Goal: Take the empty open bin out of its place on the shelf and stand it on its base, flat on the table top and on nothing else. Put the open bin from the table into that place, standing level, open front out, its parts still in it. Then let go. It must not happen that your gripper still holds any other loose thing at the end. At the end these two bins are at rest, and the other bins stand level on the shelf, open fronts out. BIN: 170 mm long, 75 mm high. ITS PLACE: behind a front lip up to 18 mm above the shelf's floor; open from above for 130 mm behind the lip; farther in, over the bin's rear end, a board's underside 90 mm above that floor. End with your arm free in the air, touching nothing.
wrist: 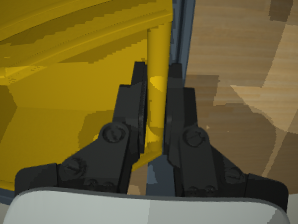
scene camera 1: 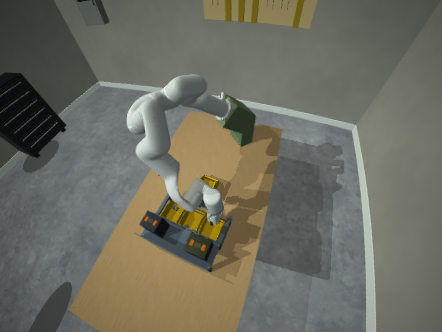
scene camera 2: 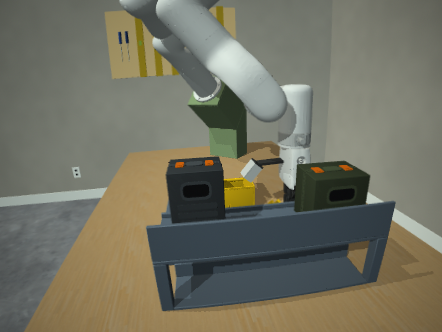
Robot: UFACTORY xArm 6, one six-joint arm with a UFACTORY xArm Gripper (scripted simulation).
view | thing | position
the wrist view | gripper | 157, 82
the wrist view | yellow bin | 58, 110
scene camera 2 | gripper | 290, 209
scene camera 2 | yellow bin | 238, 191
